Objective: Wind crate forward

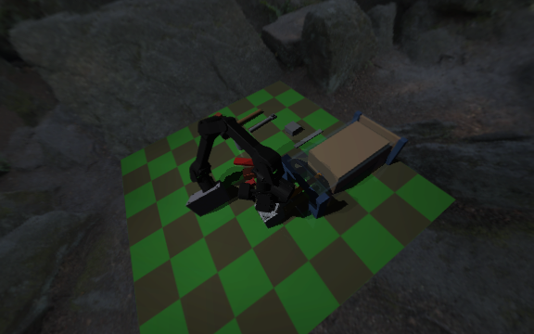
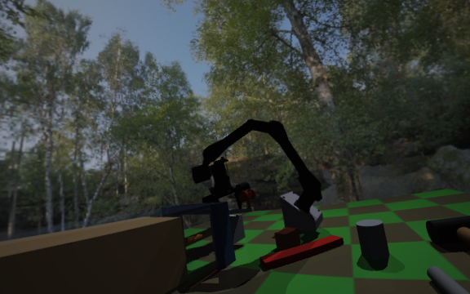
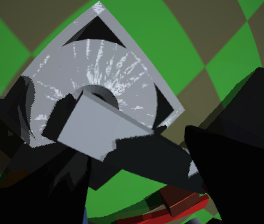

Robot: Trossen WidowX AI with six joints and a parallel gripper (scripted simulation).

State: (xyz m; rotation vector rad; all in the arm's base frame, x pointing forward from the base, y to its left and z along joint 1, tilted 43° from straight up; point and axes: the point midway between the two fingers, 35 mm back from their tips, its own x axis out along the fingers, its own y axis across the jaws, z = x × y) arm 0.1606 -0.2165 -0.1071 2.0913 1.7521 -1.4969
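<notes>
Now: the winch handle 30 mm to the left of my gripper tip and 20 mm above it. Round my gripper tip: winch (60 mm below, 40 mm to the right, 10 mm behind); blue steel frame (170 mm ahead, 40 mm to the right, 10 mm above); red grip (70 mm to the left, 50 mm above, 10 mm behind).
</notes>
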